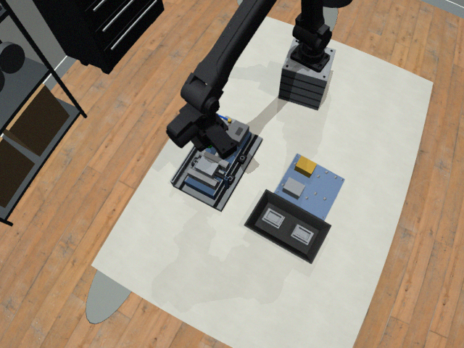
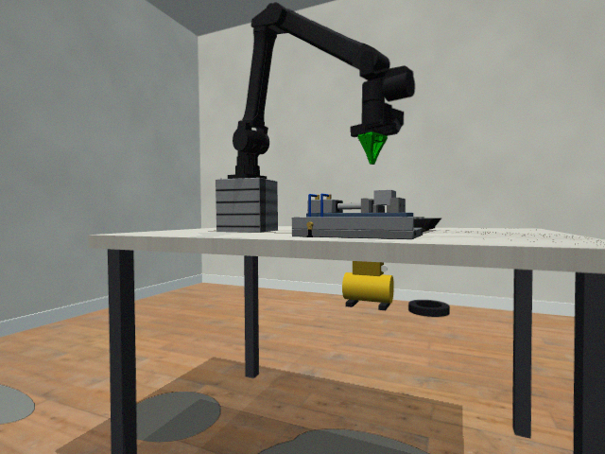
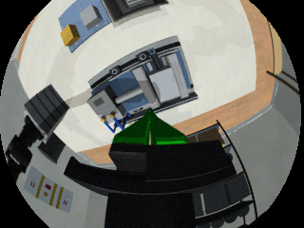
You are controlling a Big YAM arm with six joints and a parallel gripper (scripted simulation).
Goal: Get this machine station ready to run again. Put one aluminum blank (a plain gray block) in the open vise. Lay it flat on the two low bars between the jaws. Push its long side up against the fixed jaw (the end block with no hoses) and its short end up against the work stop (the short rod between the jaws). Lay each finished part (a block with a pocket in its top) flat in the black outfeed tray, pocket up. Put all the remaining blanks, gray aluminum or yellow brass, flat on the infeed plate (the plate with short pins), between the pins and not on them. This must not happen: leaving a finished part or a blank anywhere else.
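My hand is 13 cm past the hose-end block, 12 cm above it and 1 cm to the left of it. Also, from my hand: yellow brass blank (25 cm to the left, 18 cm behind, 17 cm below).
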